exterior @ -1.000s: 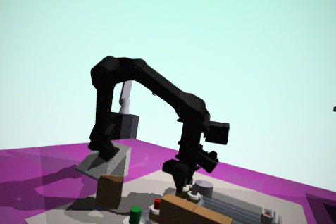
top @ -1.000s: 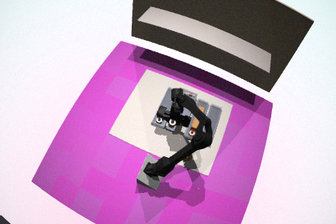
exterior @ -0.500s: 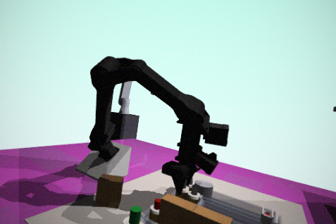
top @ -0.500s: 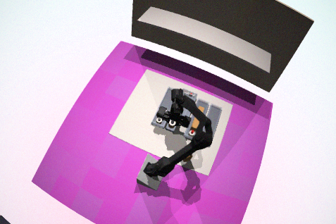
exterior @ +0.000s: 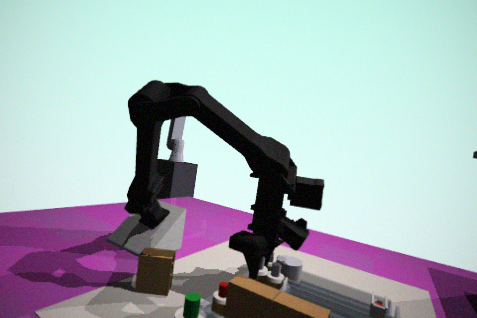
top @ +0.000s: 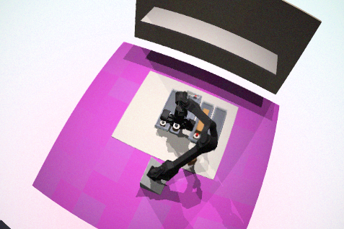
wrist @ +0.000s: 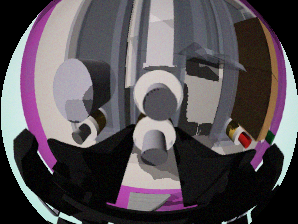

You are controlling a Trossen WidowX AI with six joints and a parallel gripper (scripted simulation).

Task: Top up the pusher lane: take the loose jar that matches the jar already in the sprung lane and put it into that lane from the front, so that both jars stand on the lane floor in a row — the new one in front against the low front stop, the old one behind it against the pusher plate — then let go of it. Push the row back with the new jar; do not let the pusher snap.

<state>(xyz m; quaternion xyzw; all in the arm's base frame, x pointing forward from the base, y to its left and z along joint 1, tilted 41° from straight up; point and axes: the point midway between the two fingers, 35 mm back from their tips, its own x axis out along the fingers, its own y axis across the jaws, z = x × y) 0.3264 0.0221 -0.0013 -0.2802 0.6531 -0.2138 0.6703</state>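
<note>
My gripper tip is now 30 mm short of the grey cylinder and 80 mm to the right of it. The rest, counted from my gripper tip: grey lane unit (140 mm ahead, 10 mm to the right, 10 mm below); then pusher plate (150 mm ahead, 20 mm to the right, 20 mm above).
</note>
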